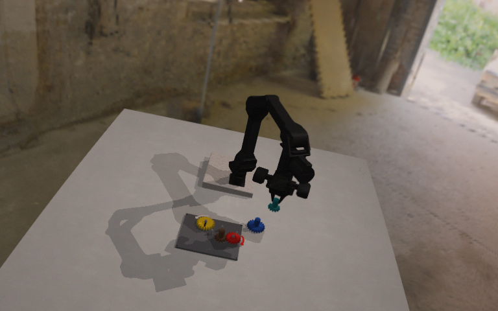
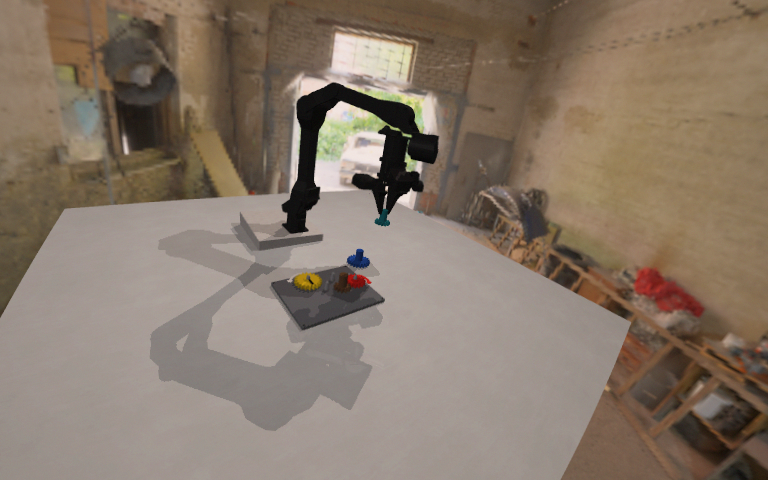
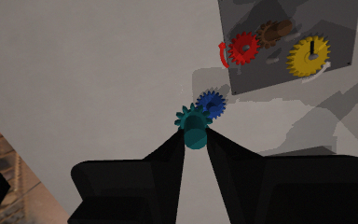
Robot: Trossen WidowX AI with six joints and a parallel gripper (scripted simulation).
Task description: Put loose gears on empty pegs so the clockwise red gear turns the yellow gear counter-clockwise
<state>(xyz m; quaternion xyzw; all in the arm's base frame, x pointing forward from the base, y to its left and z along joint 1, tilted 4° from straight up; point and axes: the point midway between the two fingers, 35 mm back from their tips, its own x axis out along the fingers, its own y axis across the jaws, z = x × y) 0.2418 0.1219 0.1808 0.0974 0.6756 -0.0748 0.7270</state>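
Right now my gripper tip is 70 mm short of the brown gear, 160 mm to the left of it and 130 mm above it. Round my gripper tip: teal gear (10 mm below); then red arrow (60 mm ahead, 80 mm to the right, 150 mm below); then blue gear (30 mm behind, 40 mm to the right, 140 mm below).
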